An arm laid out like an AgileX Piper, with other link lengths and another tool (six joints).
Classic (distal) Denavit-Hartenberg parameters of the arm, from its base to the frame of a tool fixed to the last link. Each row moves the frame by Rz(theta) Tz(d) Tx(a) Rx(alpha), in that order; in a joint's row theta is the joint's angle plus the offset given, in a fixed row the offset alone. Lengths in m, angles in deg.
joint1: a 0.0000  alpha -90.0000  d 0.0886  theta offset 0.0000
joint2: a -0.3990  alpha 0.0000  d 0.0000  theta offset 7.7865
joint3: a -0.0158  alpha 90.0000  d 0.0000  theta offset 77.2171
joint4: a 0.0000  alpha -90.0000  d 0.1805  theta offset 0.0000
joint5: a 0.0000  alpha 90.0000  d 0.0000  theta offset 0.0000
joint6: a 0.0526  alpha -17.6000  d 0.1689  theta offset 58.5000
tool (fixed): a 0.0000  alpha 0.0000  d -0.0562  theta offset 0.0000
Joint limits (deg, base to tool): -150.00..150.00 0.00..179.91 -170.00..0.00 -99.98..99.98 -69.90..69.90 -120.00..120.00
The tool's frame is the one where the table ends.
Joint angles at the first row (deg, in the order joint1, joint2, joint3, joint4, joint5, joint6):
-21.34 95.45 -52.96 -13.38 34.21 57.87
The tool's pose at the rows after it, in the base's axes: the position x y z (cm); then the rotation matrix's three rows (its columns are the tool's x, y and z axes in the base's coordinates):
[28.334 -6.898 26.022], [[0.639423 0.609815 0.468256], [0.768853 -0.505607 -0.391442], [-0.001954 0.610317 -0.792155]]
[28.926 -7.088 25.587], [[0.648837 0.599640 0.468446], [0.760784 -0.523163 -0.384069], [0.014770 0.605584 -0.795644]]
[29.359 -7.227 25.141], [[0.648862 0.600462 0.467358], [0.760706 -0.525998 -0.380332], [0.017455 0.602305 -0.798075]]
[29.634 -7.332 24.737], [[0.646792 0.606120 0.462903], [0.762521 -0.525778 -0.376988], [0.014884 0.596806 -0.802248]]
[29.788 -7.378 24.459], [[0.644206 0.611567 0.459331], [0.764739 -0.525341 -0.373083], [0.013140 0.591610 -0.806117]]
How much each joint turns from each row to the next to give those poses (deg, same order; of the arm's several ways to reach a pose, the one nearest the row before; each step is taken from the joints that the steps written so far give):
-0.78 1.19 0.00 2.13 -1.51 -0.28
-0.24 1.16 0.00 1.19 -1.16 -0.13
-0.02 1.00 0.00 0.17 -0.84 -0.01
0.00 0.82 0.00 -0.05 -0.41 -0.08
0.00 0.54 0.02 0.10 -0.20 -0.26

